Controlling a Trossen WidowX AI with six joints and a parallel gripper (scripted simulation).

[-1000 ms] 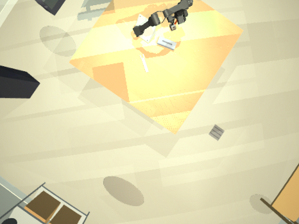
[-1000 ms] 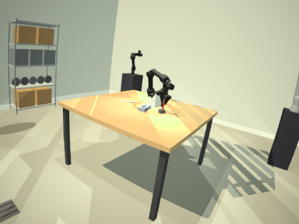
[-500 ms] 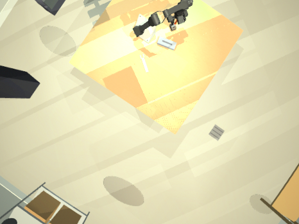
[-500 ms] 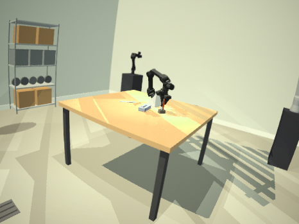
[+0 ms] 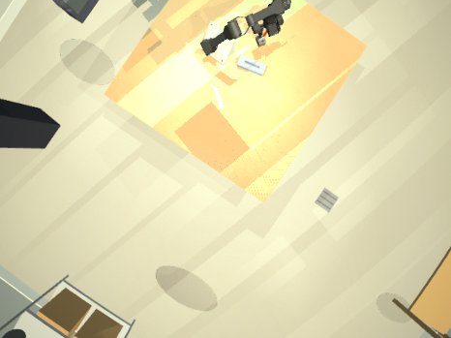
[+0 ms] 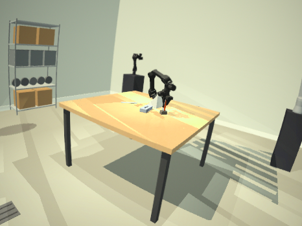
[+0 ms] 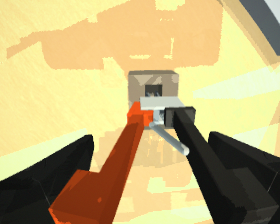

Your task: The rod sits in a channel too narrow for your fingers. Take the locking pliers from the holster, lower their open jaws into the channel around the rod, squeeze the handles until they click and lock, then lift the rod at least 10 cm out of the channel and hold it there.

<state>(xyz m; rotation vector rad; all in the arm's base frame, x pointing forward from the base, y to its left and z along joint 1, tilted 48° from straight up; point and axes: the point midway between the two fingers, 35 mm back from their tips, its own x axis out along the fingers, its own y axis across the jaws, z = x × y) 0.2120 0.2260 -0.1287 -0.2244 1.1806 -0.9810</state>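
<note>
The orange handle lies 1 cm ahead of my gripper tip and 1 cm to the left of it. Round my gripper tip: small grey holster: 1 cm to the right, 9 cm below; then channel block: 5 cm ahead, 18 cm to the right, 8 cm below.
</note>
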